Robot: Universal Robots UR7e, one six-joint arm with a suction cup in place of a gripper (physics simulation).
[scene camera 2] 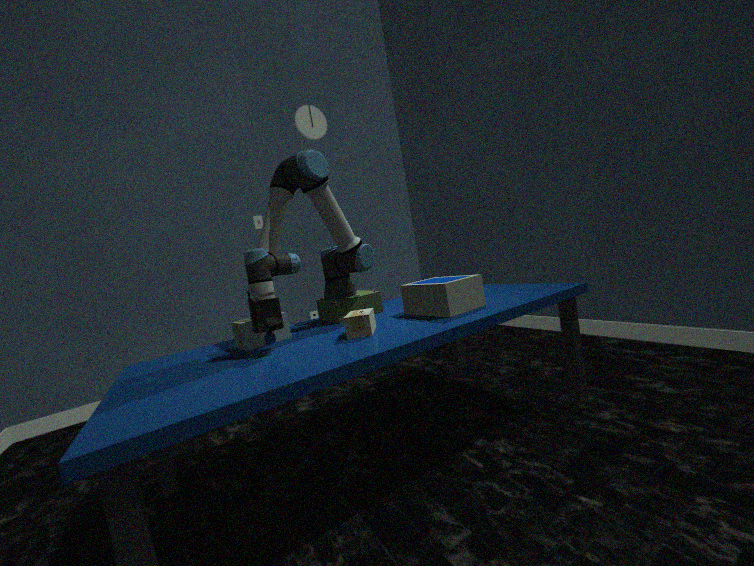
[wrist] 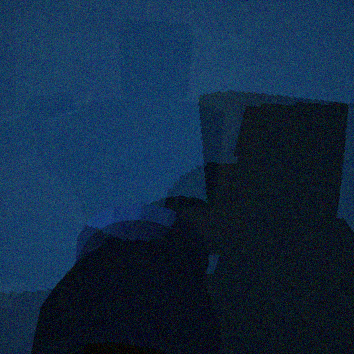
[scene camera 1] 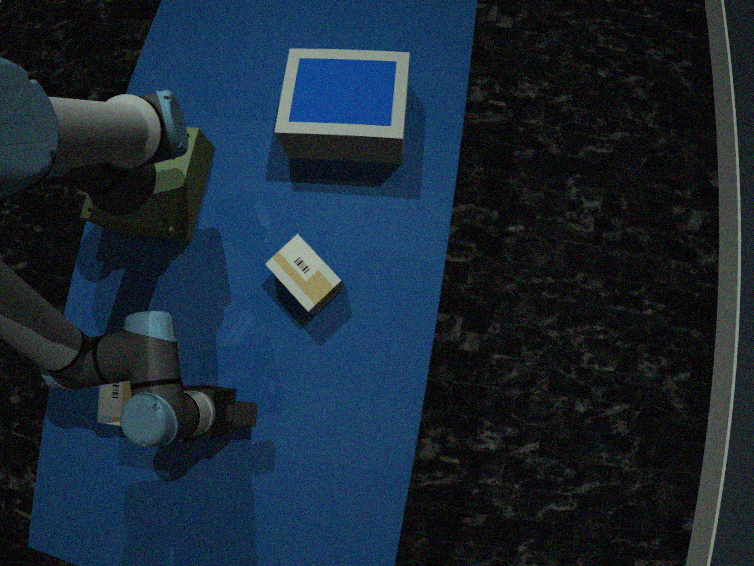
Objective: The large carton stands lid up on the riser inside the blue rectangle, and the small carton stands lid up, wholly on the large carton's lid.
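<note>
The large carton [scene camera 1: 109,405] [scene camera 2: 241,336] sits on the blue table at the lower left, a barcode on its upper face, mostly hidden by the arm in scene camera 1. The small carton [scene camera 1: 302,274] [scene camera 2: 359,324] sits turned at mid-table, barcode face up. The white riser [scene camera 1: 283,112] [scene camera 2: 424,301] bears the blue rectangle [scene camera 1: 342,91] [scene camera 2: 439,280] on its top; no carton is on it. My suction cup [scene camera 2: 269,336] [wrist: 132,230] points down, low beside the large carton, on the camera side in scene camera 2. No carton shows on it. Its contact point is hidden.
The arm stands on a green base block [scene camera 1: 199,176] [scene camera 2: 370,300] at the table's left edge, between the riser and the large carton. The small carton lies between my tool and the riser. The blue table [scene camera 1: 341,426] [scene camera 2: 182,396] ends in a straight edge above a dark floor.
</note>
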